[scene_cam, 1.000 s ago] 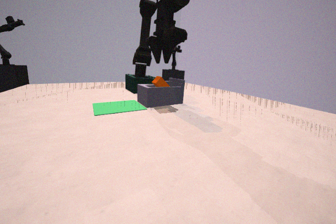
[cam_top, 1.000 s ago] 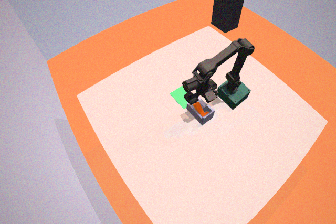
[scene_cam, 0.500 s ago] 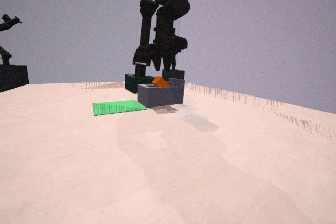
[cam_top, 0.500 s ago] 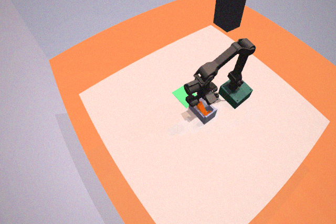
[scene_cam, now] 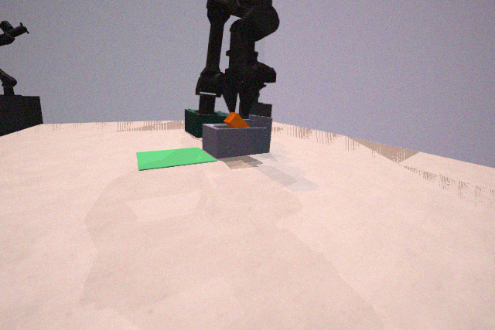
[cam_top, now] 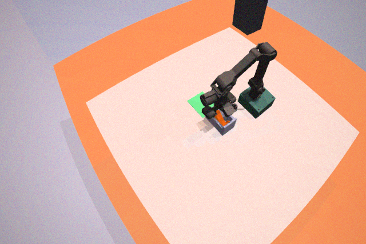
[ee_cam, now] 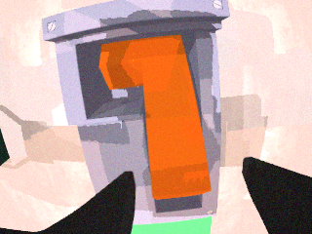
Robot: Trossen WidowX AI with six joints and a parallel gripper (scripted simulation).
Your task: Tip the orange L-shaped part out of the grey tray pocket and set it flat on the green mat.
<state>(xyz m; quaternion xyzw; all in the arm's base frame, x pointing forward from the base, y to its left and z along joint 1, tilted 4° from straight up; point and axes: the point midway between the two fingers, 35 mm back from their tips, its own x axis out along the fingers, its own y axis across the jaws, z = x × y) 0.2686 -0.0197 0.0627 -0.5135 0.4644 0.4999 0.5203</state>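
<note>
Right now the orange L-shaped part is 2 cm behind my gripper tip, 3 cm to the left of it and 5 cm below it. The rest, counted from my gripper tip: green mat 2 cm behind, 15 cm to the right, 11 cm below.
</note>
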